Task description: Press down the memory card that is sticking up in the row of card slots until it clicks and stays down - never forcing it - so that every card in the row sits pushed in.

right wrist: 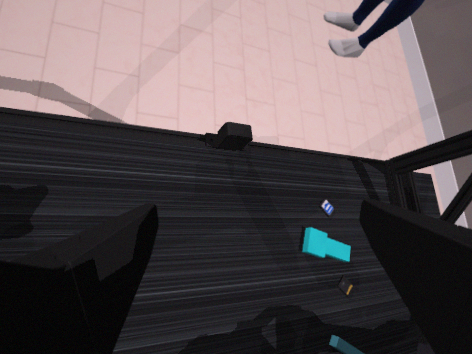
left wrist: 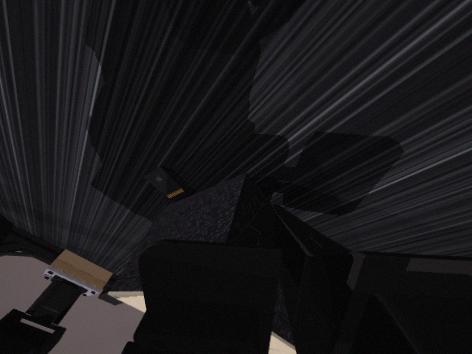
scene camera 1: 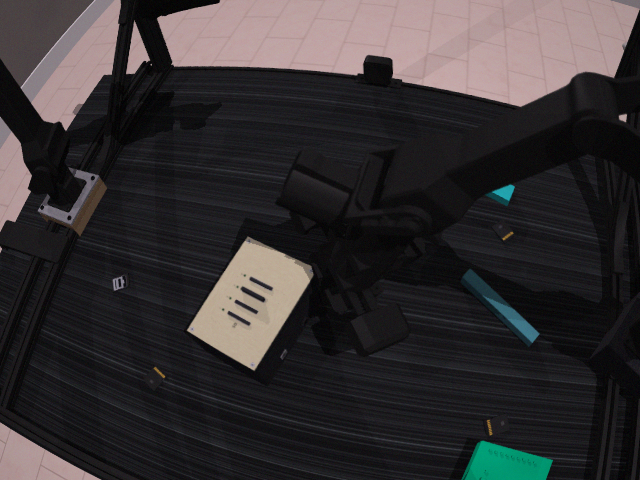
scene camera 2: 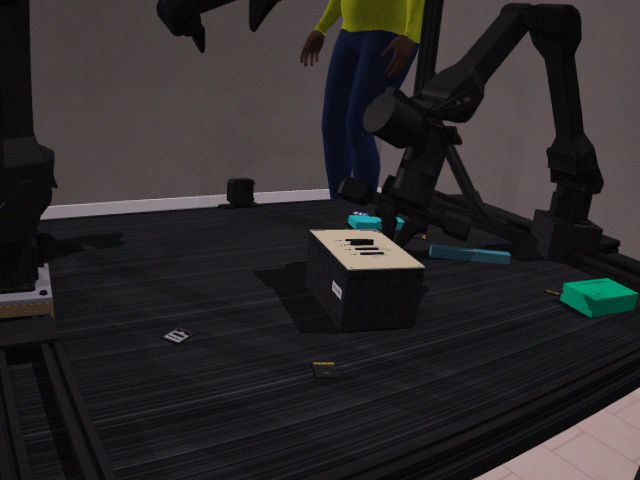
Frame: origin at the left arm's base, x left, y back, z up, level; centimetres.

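Seen in the pictures: left gripper, fingertip midpoint: (left wrist: pixel 270 211) (scene camera 1: pixel 324 302); right gripper, fingertip midpoint: (right wrist: pixel 259 212) (scene camera 2: pixel 227 40); left arm's base at its link origin: (scene camera 2: pixel 568 218); right arm's base at its link origin: (left wrist: pixel 69 284) (scene camera 1: pixel 66 193) (scene camera 2: pixel 5 282).
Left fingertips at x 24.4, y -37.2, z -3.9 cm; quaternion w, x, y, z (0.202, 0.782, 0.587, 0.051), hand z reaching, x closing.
Pixels of each thing's top centre, then the offset from my left fingertips to it. "spot": a spot on its surface instead. Level surfaces: height alone.
- black box at its top centre: (scene camera 1: pixel 250 301) (scene camera 2: pixel 364 248) dy -3.9, dx +7.1, dz +4.9 cm
- beige top at its surface level: dz +5.0 cm
- far card at its top centre: (scene camera 1: pixel 252 293) (scene camera 2: pixel 362 239) dy -4.2, dx +6.3, dz +5.7 cm
- box's speckled side at a spot on its surface: (left wrist: pixel 203 214) spot: dy -4.3, dx -0.2, dz +0.2 cm
- teal bar at its top centre: (scene camera 1: pixel 501 305) (scene camera 2: pixel 471 249) dy +16.6, dx -15.7, dz -1.2 cm
- teal block at its top centre: (scene camera 1: pixel 483 179) (scene camera 2: pixel 377 219) (right wrist: pixel 330 246) dy +2.1, dx -29.7, dz -1.4 cm
- green box at its top centre: (scene camera 1: pixel 509 473) (scene camera 2: pixel 602 286) dy +33.2, dx +0.2, dz +0.1 cm
A black box (scene camera 1: pixel 291 329) (scene camera 2: pixel 366 297) with a beige top (scene camera 1: pixel 223 329) (scene camera 2: pixel 394 259) stands mid-table. Its top carries a row of dark card slots (scene camera 1: pixel 250 300). In scene camera 2 the far card (scene camera 2: pixel 360 242) looks thicker and stands a little proud of the others. My left gripper (scene camera 1: pixel 323 286) (scene camera 2: pixel 398 235) (left wrist: pixel 270 211) is shut and empty. It is low beside the box's far right edge, off the row. The left wrist view shows the box's speckled side (left wrist: pixel 203 214). My right gripper (scene camera 2: pixel 223 19) (right wrist: pixel 259 212) is open and empty, high up and far from the box.
A teal bar (scene camera 1: pixel 499 307) (scene camera 2: pixel 470 254) and a teal block (scene camera 1: pixel 501 193) (scene camera 2: pixel 365 222) (right wrist: pixel 326 246) lie beyond the box. Loose cards (scene camera 1: pixel 156 378) (scene camera 2: pixel 325 369) (scene camera 1: pixel 504 232) (scene camera 1: pixel 119 283) are scattered. A green box (scene camera 1: pixel 509 462) sits front right. A person (scene camera 2: pixel 366 71) stands behind the table.
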